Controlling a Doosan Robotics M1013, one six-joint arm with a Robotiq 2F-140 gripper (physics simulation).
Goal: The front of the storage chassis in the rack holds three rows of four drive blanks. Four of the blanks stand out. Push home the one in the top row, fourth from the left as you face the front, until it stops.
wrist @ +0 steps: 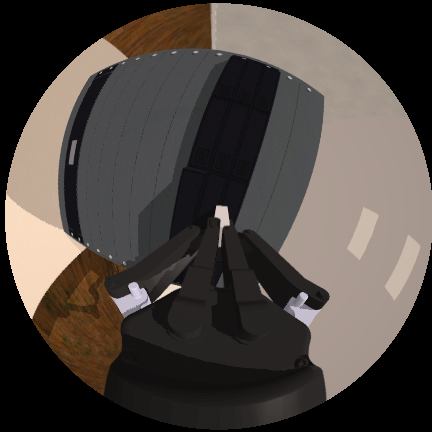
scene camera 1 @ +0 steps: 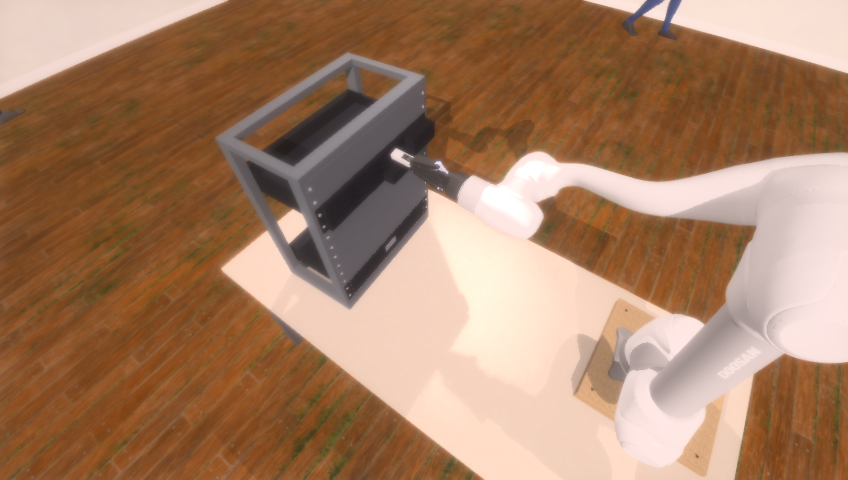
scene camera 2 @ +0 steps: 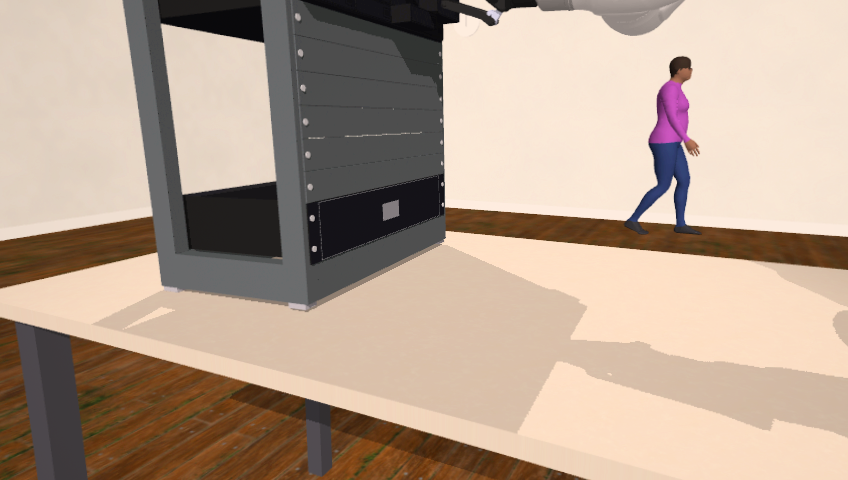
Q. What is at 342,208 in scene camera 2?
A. A grey rack.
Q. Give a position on a grey rack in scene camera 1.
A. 361,207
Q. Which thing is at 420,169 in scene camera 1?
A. My gripper.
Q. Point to a grey rack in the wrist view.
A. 154,142
